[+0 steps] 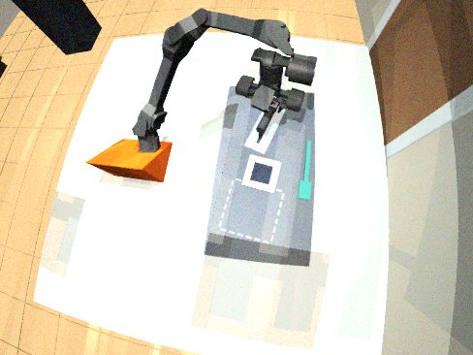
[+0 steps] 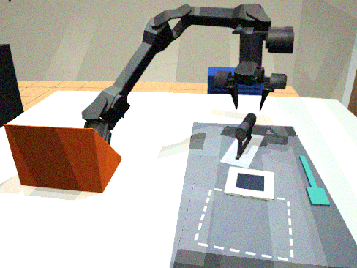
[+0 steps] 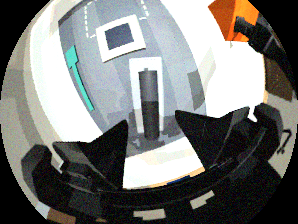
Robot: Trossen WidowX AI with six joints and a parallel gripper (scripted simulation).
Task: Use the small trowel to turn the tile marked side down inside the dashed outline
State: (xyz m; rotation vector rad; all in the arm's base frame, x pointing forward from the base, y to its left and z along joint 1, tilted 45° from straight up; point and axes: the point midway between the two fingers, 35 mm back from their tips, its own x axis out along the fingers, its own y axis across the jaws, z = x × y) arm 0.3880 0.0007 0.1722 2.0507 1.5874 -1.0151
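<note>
My gripper tip is now 8 cm above the small trowel, 2 cm to the left of it and 1 cm past it. Round my gripper tip: tile 18 cm to the right, 11 cm below, 1 cm behind; teal flat tool 17 cm to the right, 14 cm ahead, 12 cm below; grey mat 14 cm to the right, 14 cm below.
</note>
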